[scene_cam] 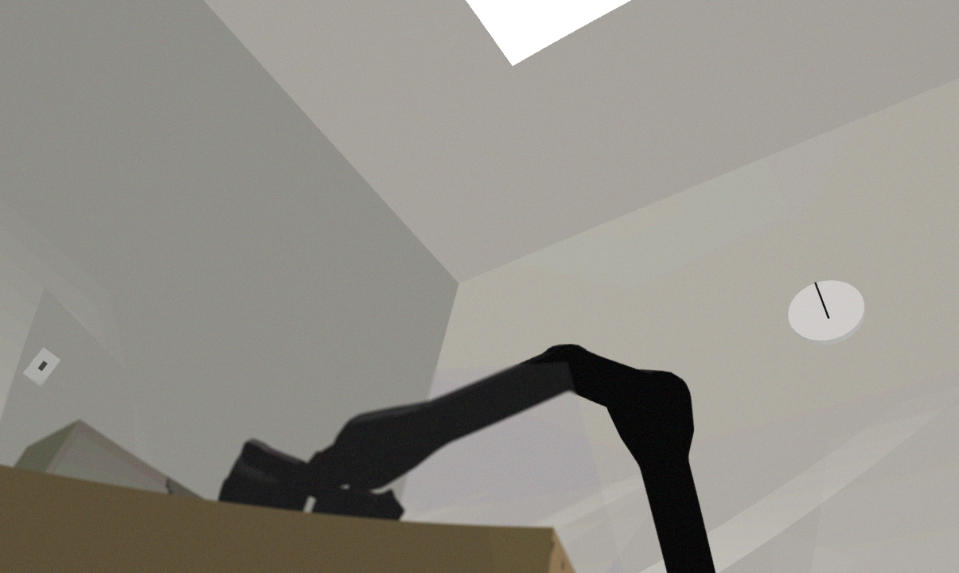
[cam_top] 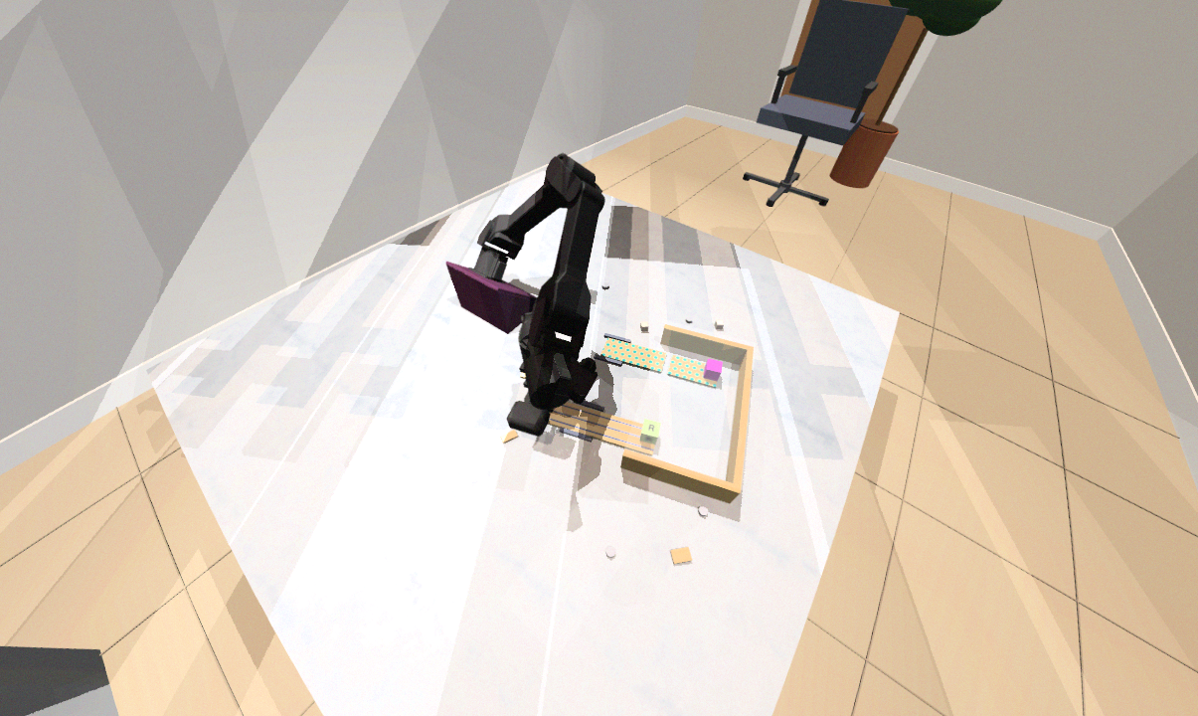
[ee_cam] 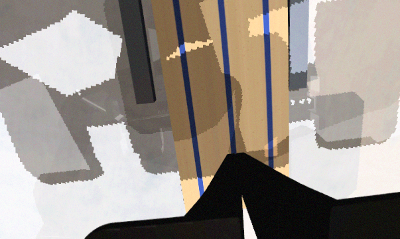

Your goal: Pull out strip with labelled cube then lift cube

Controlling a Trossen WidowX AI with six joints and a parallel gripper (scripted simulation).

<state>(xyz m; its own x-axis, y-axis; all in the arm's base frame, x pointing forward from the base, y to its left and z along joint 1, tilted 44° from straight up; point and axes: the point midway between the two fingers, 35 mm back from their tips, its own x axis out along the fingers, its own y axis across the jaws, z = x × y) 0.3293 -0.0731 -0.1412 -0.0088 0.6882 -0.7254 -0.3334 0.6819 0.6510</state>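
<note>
Right now my gripper tip is 8 cm short of the strip and 3 cm to the right of it. The rest, counted from my gripper tip: tan scrap (33 cm ahead, 7 cm to the right).
</note>
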